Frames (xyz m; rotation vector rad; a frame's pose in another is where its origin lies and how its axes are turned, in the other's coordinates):
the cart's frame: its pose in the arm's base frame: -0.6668 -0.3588 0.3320 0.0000 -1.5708 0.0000
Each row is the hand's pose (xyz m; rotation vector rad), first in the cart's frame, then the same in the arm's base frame.
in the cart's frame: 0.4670 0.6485 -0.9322 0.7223 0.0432 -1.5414
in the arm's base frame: 0.2654 0.2897 0.7990 1.7255 -1.1041 -0.6244
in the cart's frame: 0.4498 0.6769 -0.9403 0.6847 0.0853 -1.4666
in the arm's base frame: 0.2735 0.3181 0.7818 1.6344 -1.1065 -0.5940
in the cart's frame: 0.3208 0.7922 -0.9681 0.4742 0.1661 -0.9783
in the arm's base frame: 0.3013 0.4334 0.6528 1.1049 -1.2385 -0.3835
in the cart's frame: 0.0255 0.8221 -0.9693 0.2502 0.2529 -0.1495
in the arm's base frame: 0.3025 0.4633 0.3575 0.3032 -1.3063 0.0764
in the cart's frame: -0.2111 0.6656 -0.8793 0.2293 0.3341 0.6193
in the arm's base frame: 0.2125 0.3068 0.1209 -0.2918 -1.1774 0.6349
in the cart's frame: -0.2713 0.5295 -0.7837 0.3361 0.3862 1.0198
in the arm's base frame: 0.1169 0.1707 0.0607 -0.5050 -1.0280 1.0014
